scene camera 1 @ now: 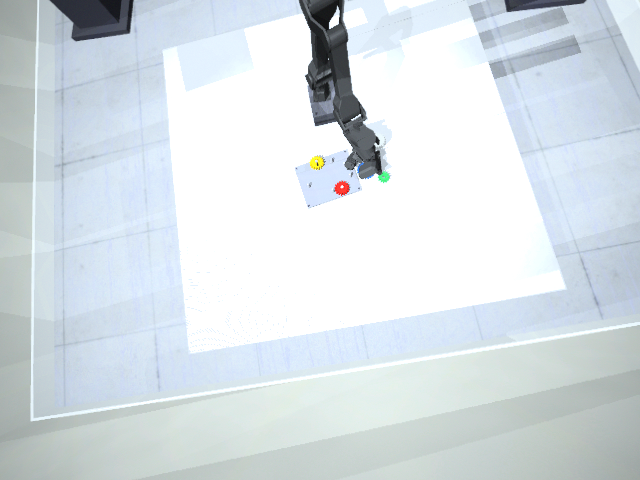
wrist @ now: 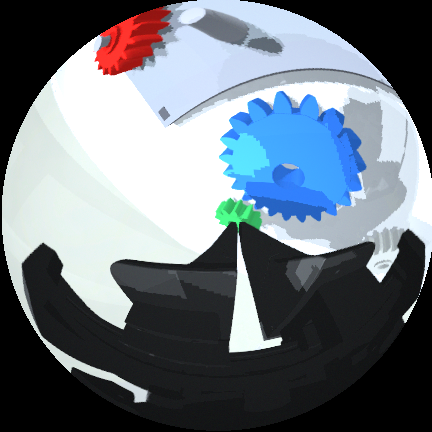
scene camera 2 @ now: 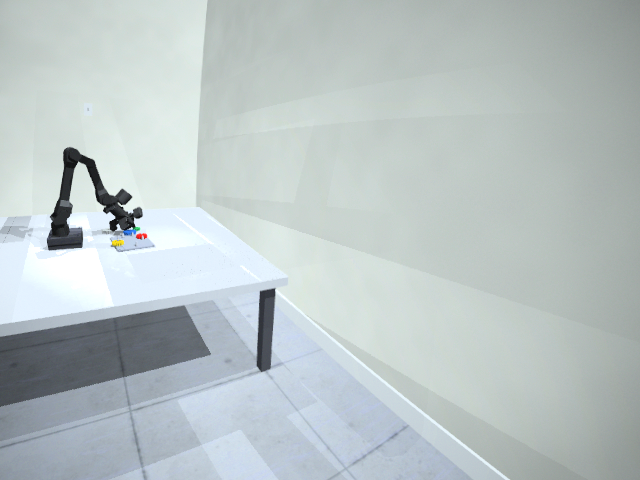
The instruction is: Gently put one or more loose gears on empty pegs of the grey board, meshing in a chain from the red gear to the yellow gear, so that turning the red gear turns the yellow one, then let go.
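Where they show: gripper, fingertip midpoint: (scene camera 1: 380, 174) (wrist: 236, 227) (scene camera 2: 135, 227); arm's base at its link origin: (scene camera 1: 321, 93) (scene camera 2: 60, 234).
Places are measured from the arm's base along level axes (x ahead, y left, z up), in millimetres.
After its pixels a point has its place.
The grey board (scene camera 1: 321, 198) @[z -48, x 391, y -20 mm] (scene camera 2: 126, 248) @[z -48, x 296, y -97 mm] (wrist: 165, 95) @[z -48, x 355, y 110 mm] carries the red gear (scene camera 1: 341, 188) @[z -30, x 365, y 55 mm] (scene camera 2: 141, 236) @[z -35, x 360, y 35 mm] (wrist: 131, 42) and the yellow gear (scene camera 1: 316, 162) @[z -27, x 259, y -32 mm] (scene camera 2: 118, 242) @[z -33, x 258, y -50 mm]. Bare pegs show, one being the peg (wrist: 220, 27) near the red gear. The loose blue gear (scene camera 1: 360, 169) (scene camera 2: 129, 232) @[z -39, x 296, y 125 mm] (wrist: 300, 145) is beside the board, partly hidden under my gripper in the first scene view. The small green gear (scene camera 1: 383, 177) @[z -38, x 335, y 208 mm] (scene camera 2: 136, 228) @[z -39, x 328, y 195 mm] (wrist: 235, 212) @[z -40, x 324, y 192 mm] lies farther from the board. My gripper (wrist: 236, 227) @[z -32, x 320, y 199 mm] is shut and empty, its tips overlapping the green gear's near edge in the wrist view.
A pale gear (scene camera 1: 381, 140) @[z -41, x 184, y 213 mm] (wrist: 386, 240) lies on the arm-base side of the blue gear, partly hidden by a finger in the wrist view. The arm's base (scene camera 1: 324, 114) @[z 0, x 87, y 7 mm] (scene camera 2: 65, 239) @[z -10, x 29, y -44 mm] stands on the white table (scene camera 1: 361, 258) @[z -56, x 619, y 113 mm] (scene camera 2: 196, 263) @[z -56, x 593, y -309 mm] behind the board.
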